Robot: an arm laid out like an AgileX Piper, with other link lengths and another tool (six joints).
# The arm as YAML. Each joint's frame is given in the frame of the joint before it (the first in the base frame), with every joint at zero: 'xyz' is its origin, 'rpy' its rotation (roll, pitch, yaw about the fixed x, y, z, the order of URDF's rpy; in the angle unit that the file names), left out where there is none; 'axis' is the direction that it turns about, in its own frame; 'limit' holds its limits. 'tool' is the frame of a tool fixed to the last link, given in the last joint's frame.
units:
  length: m
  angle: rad
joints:
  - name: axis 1
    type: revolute
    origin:
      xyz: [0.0, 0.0, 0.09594]
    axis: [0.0, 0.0, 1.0]
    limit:
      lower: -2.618
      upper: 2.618
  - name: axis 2
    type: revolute
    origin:
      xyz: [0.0, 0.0, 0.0]
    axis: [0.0, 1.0, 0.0]
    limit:
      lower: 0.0
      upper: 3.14
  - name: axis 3
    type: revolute
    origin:
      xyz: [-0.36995, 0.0, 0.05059]
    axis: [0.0, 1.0, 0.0]
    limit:
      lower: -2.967
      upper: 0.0
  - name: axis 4
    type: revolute
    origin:
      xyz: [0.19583, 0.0, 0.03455]
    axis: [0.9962, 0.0, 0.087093]
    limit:
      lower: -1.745
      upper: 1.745
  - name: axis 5
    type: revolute
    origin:
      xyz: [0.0, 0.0, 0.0]
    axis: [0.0, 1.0, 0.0]
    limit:
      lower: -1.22
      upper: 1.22
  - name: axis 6
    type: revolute
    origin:
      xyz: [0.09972, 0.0, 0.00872]
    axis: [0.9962, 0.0, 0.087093]
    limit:
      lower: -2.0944
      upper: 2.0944
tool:
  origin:
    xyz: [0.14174, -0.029, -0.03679]
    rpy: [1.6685, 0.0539, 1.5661]
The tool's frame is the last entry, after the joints.
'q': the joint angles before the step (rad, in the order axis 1, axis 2, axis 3, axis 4, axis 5, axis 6). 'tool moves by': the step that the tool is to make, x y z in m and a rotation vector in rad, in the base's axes. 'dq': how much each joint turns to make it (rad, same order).
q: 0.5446 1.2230 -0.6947 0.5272 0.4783 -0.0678
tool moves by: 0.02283 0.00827 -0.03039 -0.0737 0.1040 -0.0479
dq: 0.0118 0.1658 -0.0238 -0.0640 -0.0398 0.0958
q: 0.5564 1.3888 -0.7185 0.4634 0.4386 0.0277
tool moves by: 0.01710 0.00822 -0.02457 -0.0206 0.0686 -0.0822
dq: 0.0001 0.1164 -0.0014 -0.0023 -0.0654 0.0724
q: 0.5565 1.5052 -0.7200 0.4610 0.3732 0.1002
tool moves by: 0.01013 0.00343 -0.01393 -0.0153 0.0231 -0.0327
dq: -0.0001 0.0615 -0.0007 0.0007 -0.0407 0.0218
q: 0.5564 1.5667 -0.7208 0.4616 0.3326 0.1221
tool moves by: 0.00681 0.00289 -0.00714 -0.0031 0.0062 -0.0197
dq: 0.0000 0.0331 -0.0013 0.0114 -0.0283 0.0030
